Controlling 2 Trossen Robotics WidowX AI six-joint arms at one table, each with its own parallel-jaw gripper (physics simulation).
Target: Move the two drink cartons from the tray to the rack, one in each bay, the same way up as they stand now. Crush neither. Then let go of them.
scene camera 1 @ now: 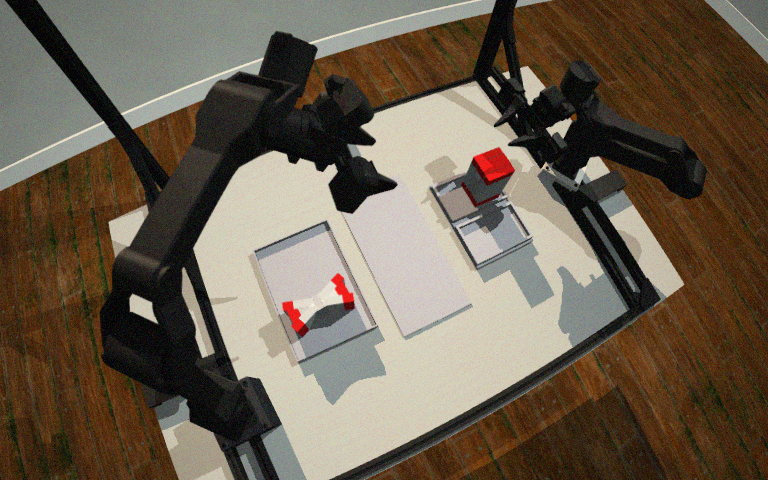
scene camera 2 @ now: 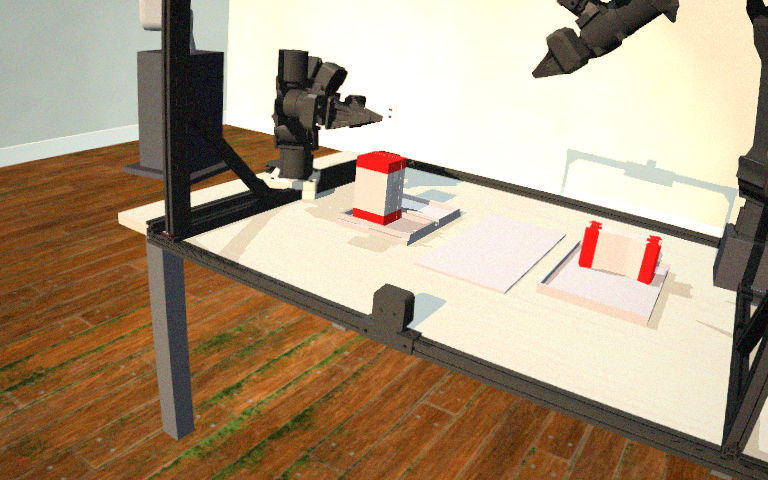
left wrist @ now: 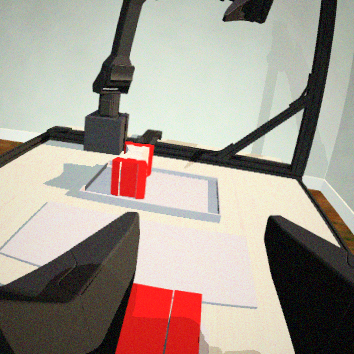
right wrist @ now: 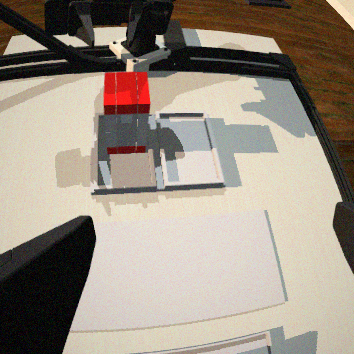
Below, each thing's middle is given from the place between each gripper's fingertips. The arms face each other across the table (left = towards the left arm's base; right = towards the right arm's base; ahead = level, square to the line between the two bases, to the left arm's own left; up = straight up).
Scene:
The pale mat [scene camera 1: 419,285] lies 330 mm below my right hand, 40 mm to the left of it and 40 mm ahead of it. From my right hand the other things lie so: tray [scene camera 1: 298,266]: 320 mm below, 160 mm to the right.
The pale mat lies 20 mm ahead of my left hand, 250 mm to the right of it and 200 mm below it. From my left hand the other things lie so: tray (30 mm behind, 450 mm to the right, 190 mm below).

